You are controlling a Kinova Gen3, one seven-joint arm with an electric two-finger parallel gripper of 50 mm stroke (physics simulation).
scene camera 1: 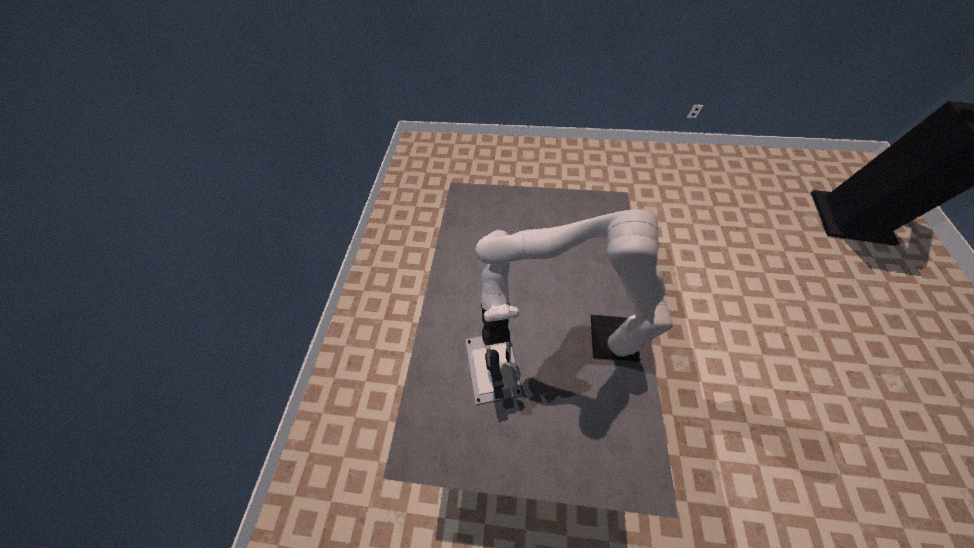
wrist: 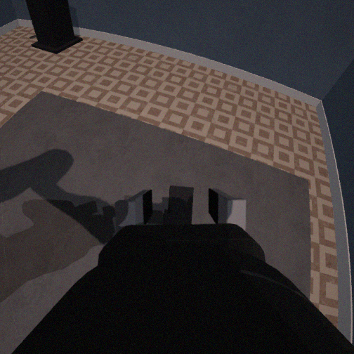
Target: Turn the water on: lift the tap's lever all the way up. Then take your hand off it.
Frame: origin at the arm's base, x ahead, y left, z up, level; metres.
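Seen in the pictures: gripper, fingertip midpoint: (scene camera 1: 498,362); arm's base at its link origin: (scene camera 1: 620,344).
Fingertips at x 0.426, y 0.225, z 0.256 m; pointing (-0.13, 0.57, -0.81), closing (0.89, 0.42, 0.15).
Note:
Pixels of each thing's top centre, then the offset from my fingertips to it. "spot": a spot on its surface instead. Level surfaces: height alone.
- tap at a spot on its surface: (scene camera 1: 494,368) spot: dx +0.013, dy +0.001, dz -0.089 m
- white plate at a spot on its surface: (scene camera 1: 479,378) spot: dx +0.068, dy +0.013, dz -0.254 m
- grey table top at its surface level: dz -0.268 m
The tap (scene camera 1: 494,368) is a dark, slim shape standing on a white plate (scene camera 1: 479,378) with dark corner spots, left of the robot's base in the scene view. A dark bar-like part of the tap (wrist: 181,197) shows in the wrist view, in the gap beyond the gripper body. My gripper (scene camera 1: 498,352) (wrist: 180,201) is open, its two fingers apart on either side of this dark part, holding nothing. I cannot tell whether they touch it. The lever is hard to tell from the rest of the tap, and its angle cannot be read.
The plate stands on a grey table top (scene camera 1: 531,456) (wrist: 125,135). The arm's black base plate (scene camera 1: 602,330) is at the table's right edge. A black column (scene camera 1: 885,173) (wrist: 52,25) stands on the tiled floor farther off. The arm's shadow falls across the table beside the plate.

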